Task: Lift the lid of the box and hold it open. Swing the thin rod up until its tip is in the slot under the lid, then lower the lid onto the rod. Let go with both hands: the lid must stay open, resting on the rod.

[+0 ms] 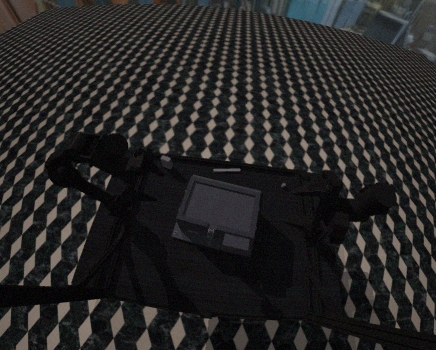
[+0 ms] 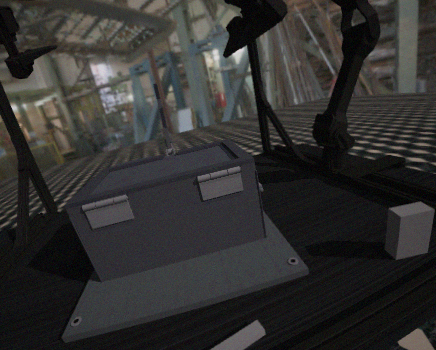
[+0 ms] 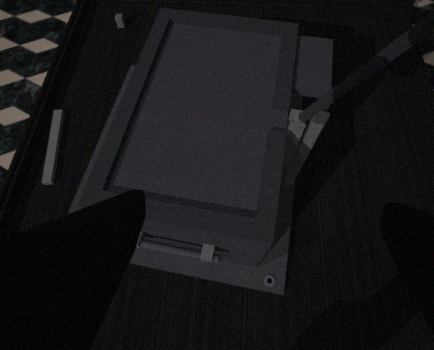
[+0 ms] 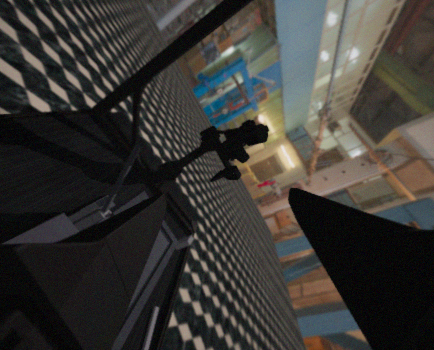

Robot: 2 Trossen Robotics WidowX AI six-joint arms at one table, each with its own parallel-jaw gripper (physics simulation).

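Frame: origin at the left arm's base, x ahead, y left, z up, level; metres.
Where they show: left gripper, between the fingertips: (image 1: 160,187) (image 2: 231,52) (image 3: 262,208) (image 4: 203,169); right gripper, between the fingertips: (image 1: 286,207) (image 2: 48,23) (image 4: 226,196); left arm's base, origin of its link: (image 1: 123,212) (image 2: 335,166) (image 4: 155,178).
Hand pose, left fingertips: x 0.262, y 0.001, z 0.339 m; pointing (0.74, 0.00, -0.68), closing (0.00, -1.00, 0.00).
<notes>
Each offset is from my left fingertips to the centre of the thing. "spot": to the spot under its first point. Level surfaces: height alone.
The grey box (image 1: 218,222) (image 2: 175,222) (image 3: 209,236) (image 4: 111,264) stands on its base plate {spot: dz -0.346, dx +0.231, dy +0.218 m} (image 2: 182,292) in the middle of the dark board {dz -0.358 m} (image 1: 216,295). Its lid {dz -0.200, dx +0.200, dy +0.042 m} (image 1: 221,205) (image 2: 164,168) (image 3: 198,114) lies flat and shut on two hinges {dz -0.222, dx +0.121, dy +0.159 m} (image 2: 220,184). The thin rod {dz -0.104, dx +0.169, dy -0.103 m} (image 2: 162,118) (image 3: 347,83) (image 4: 123,163) stands swung up from its pivot {spot: dz -0.159, dx +0.172, dy -0.070 m} (image 1: 210,230) at the box's front, beside the closed lid. My left gripper (image 1: 150,167) (image 2: 237,38) is open and empty, high over the box's left side. My right gripper (image 1: 317,194) is open and empty, right of the box and apart from it.
A white strip {dz -0.353, dx +0.221, dy +0.326 m} (image 1: 227,170) (image 3: 52,146) (image 2: 241,337) lies on the board behind the box. A small grey block (image 1: 166,161) (image 3: 119,21) sits near the left arm. A short cylinder {spot: dz -0.259, dx +0.034, dy +0.073 m} (image 3: 174,248) lies clipped on the base plate. Checkered floor surrounds the board.
</notes>
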